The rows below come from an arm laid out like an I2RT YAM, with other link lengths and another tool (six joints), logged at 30 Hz.
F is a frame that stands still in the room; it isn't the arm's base.
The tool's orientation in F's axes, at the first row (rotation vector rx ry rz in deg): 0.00 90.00 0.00
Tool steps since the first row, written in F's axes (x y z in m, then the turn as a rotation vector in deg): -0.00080 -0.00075 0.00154 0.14 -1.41 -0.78; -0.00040 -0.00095 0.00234 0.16 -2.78 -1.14; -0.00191 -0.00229 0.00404 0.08 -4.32 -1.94; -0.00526 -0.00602 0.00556 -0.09 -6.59 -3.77
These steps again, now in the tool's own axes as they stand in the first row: -0.00154 -0.00075 -0.00080 0.78 -1.41 0.14; -0.00234 -0.00095 -0.00040 1.14 -2.78 0.16; -0.00404 -0.00229 -0.00191 1.94 -4.32 0.08; -0.00556 -0.00602 -0.00526 3.77 -6.59 -0.09
